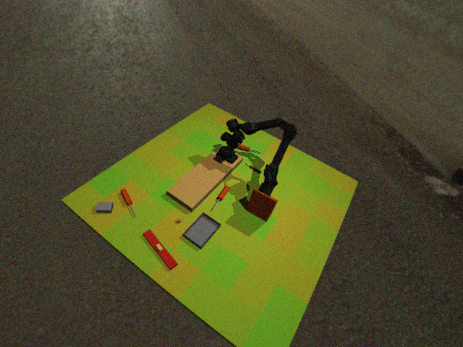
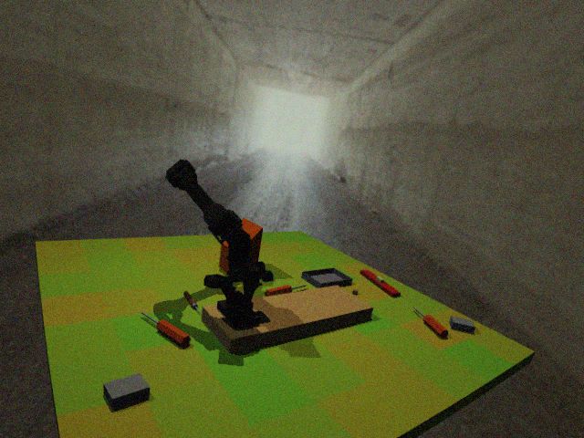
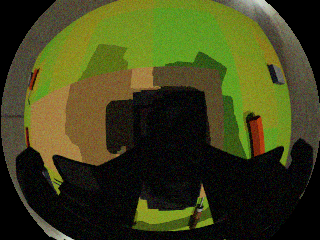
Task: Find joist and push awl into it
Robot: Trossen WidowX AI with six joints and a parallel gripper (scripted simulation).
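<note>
My gripper tip is now 52 cm to the right of the grey tray, 16 cm past it and 5 cm above it. Round my gripper tip: tan cube: 54 cm to the left, 6 cm below, 3 cm behind; stud finder: 2 cm behind, 2 cm above; awl: 17 cm behind, 6 cm below, 5 cm to the right.
</note>
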